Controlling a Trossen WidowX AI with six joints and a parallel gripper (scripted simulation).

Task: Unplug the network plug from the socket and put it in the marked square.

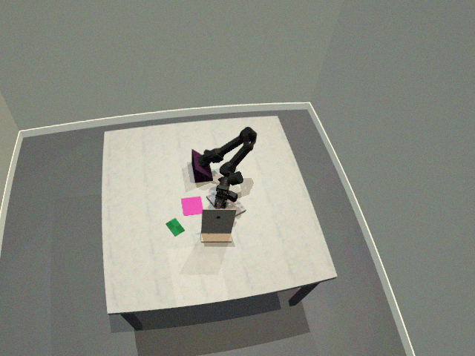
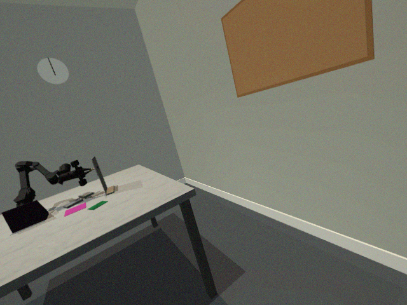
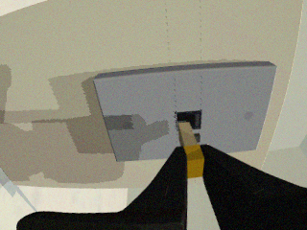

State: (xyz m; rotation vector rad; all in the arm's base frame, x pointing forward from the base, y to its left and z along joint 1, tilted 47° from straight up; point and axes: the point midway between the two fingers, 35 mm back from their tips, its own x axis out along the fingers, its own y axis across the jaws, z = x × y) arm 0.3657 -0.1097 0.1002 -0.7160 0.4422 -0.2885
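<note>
My gripper tip is 17 cm past the marked square, 9 cm to the left of it and 20 cm above it. From my gripper tip the other things lie so: grey upright panel 5 cm ahead, 1 cm to the right, 7 cm below; network plug 1 cm ahead; green flat card 6 cm behind, 22 cm to the right, 20 cm below.
</note>
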